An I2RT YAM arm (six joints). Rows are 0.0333 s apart.
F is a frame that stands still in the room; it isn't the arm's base.
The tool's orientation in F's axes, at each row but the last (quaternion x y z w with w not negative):
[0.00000, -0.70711, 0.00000, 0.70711]
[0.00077, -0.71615, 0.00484, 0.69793]
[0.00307, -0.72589, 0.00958, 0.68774]
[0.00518, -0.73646, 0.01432, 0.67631]
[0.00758, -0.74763, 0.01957, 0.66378]
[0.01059, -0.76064, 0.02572, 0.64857]
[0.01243, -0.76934, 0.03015, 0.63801]
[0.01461, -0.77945, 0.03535, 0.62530]
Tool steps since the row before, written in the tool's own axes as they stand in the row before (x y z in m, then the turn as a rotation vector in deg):
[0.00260, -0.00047, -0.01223, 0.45, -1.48, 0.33]
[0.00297, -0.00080, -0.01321, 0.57, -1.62, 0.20]
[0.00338, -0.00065, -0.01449, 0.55, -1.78, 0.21]
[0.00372, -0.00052, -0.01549, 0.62, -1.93, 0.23]
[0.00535, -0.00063, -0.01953, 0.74, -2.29, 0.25]
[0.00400, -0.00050, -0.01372, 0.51, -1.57, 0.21]
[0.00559, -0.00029, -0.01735, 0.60, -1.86, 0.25]
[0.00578, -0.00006, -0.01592, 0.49, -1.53, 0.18]
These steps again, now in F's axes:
[0.01223, -0.00047, 0.00260, -0.33, -1.48, 0.45]
[0.01313, -0.00068, 0.00331, -0.20, -1.62, 0.57]
[0.01430, -0.00036, 0.00416, -0.21, -1.78, 0.56]
[0.01513, -0.00004, 0.00503, -0.23, -1.93, 0.63]
[0.01877, 0.00022, 0.00763, -0.25, -2.29, 0.75]
[0.01292, 0.00030, 0.00612, -0.21, -1.57, 0.51]
[0.01600, 0.00090, 0.00869, -0.25, -1.86, 0.60]
[0.01425, 0.00123, 0.00907, -0.18, -1.53, 0.50]

